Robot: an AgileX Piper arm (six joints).
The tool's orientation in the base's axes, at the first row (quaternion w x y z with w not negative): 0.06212, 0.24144, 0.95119, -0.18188
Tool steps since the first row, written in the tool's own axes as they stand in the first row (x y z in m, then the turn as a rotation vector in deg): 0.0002, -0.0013, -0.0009, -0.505, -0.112, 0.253; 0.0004, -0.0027, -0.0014, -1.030, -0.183, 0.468; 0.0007, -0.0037, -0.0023, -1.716, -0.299, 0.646; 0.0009, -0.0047, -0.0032, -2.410, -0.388, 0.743; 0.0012, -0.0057, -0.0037, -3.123, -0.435, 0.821
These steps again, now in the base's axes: -0.0008, -0.0006, 0.0012, 0.396, -0.407, -0.095; -0.0017, -0.0015, 0.0021, 0.828, -0.775, -0.163; -0.0025, -0.0019, 0.0032, 1.378, -1.237, -0.150; -0.0032, -0.0022, 0.0043, 1.946, -1.649, -0.069; -0.0039, -0.0027, 0.0050, 2.550, -2.028, 0.020
